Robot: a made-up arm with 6 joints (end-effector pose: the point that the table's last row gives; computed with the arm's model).
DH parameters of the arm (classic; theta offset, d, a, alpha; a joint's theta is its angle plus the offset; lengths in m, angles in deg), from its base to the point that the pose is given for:
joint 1: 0 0.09 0 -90
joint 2: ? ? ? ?
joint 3: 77.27 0 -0.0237 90
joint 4: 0 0.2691 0 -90
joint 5: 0 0 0.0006 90
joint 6: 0 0.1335 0 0
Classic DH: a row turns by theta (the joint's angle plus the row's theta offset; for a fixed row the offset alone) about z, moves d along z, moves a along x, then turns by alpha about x.
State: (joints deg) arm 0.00 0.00 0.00 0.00 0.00 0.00
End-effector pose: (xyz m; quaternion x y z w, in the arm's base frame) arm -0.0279 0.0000 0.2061 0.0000 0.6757 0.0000 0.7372
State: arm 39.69 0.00 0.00 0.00 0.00 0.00
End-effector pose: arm -0.0215 -0.0178 0.2061 -0.2294 0.6355 0.2503 0.6934
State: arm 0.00 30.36 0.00 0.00 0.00 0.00
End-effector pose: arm 0.0346 0.0000 0.2043 0.0000 0.8451 0.0000 0.5346
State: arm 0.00 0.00 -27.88 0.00 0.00 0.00
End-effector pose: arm -0.1014 0.0000 0.3859 0.0000 0.4782 0.0000 0.8783
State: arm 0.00 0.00 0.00 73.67 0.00 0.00
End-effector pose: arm -0.0279 0.0006 0.2065 0.4051 0.5408 0.4420 0.5900
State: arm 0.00 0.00 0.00 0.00 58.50 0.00
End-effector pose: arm -0.0820 0.0000 0.0874 0.0000 0.9497 0.0000 0.3131
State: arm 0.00 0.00 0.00 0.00 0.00 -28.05
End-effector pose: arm -0.0279 0.0000 0.2061 -0.1637 0.6555 -0.1787 0.7152
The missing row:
joint 2: 7.74 0 -0.4309 0
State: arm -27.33 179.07 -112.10 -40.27 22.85 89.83
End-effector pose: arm 0.5153 -0.3045 -0.3147 0.6383 0.7542 -0.1044 0.1129
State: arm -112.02 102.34 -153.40 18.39 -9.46 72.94
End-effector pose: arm -0.1320 -0.3084 0.8518 0.2066 -0.0681 -0.1827 0.9588
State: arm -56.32 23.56 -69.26 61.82 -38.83 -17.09
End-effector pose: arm -0.1611 0.1094 0.6427 0.3062 -0.1053 -0.1931 0.9262
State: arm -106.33 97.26 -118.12 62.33 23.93 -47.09
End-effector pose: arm -0.0840 -0.4589 0.6751 0.4487 0.4292 -0.4869 0.6143
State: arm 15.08 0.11 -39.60 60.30 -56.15 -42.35
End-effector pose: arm -0.2033 -0.1542 0.4458 0.3800 0.1168 0.1053 0.9115
